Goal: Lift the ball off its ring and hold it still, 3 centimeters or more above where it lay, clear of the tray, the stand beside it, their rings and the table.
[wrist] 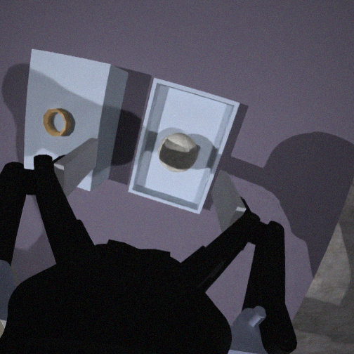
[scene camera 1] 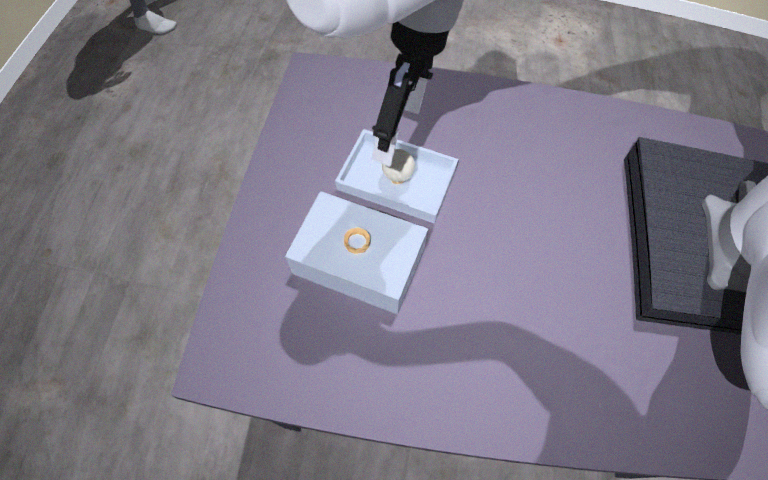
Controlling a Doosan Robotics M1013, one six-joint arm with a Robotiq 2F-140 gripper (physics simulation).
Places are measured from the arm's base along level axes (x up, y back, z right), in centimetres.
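Pixels of known places: gripper, fingertip midpoint: (scene camera 1: pixel 396 134); arm's base, origin of the base link: (scene camera 1: pixel 748 250).
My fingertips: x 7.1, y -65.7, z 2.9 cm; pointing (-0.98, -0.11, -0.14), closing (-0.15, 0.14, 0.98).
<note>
For each thing: its top centre in the pictures, then the offset to it from my fingertips. Level surfaces: height alone.
- pale cream ball, middle of its top: (scene camera 1: pixel 398 155) dx -6.8, dy +0.3, dz +0.9 cm
- shallow light-blue tray, middle of its top: (scene camera 1: pixel 397 169) dx -11.1, dy +0.3, dz +0.9 cm
- purple table, its level: dx -13.9 cm
The pale cream ball (scene camera 1: pixel 399 165) (wrist: pixel 178 152) rests inside the shallow light-blue tray (scene camera 1: pixel 430 183) (wrist: pixel 200 107). A sliver of its orange ring (scene camera 1: pixel 397 182) shows under it in the scene view; the ball hides the rest. My gripper (scene camera 1: pixel 399 124) (wrist: pixel 157 167) is wide open and empty, above the tray. In the wrist view the ball lies beyond the fingertips, between their lines, closer to the right finger. The left finger overlaps the light-blue stand (scene camera 1: pixel 317 232) (wrist: pixel 75 85), and the right one is beside the tray's right wall.
The stand is a taller block beside the tray, with a narrow gap between them. An orange ring (scene camera 1: pixel 346 240) (wrist: pixel 48 122) without a ball lies on its top. Both stand on the purple table (scene camera 1: pixel 509 254) (wrist: pixel 125 30). A dark slab (scene camera 1: pixel 679 226) lies at the right under the arm's base.
</note>
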